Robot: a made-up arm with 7 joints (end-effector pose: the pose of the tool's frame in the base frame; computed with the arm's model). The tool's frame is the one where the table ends.
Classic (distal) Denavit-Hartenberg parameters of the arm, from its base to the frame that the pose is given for. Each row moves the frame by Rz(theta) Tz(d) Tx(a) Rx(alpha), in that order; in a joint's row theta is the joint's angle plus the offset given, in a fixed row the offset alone. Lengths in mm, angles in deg.
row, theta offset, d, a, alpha
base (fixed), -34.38, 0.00, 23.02, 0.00
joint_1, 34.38, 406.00, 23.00, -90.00
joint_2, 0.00, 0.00, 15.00, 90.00
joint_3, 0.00, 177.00, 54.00, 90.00
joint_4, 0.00, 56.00, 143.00, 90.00
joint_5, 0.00, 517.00, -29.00, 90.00
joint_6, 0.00, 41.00, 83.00, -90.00
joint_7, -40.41, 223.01, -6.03, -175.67
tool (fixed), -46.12, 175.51, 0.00, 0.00
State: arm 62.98 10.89 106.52 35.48 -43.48 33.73 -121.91
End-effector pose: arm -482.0 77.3 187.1 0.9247 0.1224 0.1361 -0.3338
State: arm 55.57 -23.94 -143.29 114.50 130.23 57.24 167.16
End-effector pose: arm -126.8 -679.8 785.4 0.3995 -0.7555 -0.5165 0.0538
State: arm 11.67 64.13 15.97 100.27 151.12 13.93 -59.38
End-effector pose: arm 647.8 176.1 7.2 0.6600 0.4747 -0.0735 -0.5777
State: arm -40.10 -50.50 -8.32 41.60 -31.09 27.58 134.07
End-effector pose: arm 354.7 -410.4 715.7 0.0754 0.2789 -0.5082 -0.8113
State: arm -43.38 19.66 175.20 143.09 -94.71 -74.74 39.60
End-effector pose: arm 61.8 2.4 1053.0 0.5898 -0.5695 0.5402 -0.1897
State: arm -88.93 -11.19 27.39 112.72 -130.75 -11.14 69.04
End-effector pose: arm 235.4 -433.7 963.2 0.5689 -0.7008 -0.4252 0.0662
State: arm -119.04 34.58 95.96 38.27 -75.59 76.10 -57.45
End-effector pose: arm 509.7 -202.5 164.1 0.7495 -0.1443 0.3043 0.5700
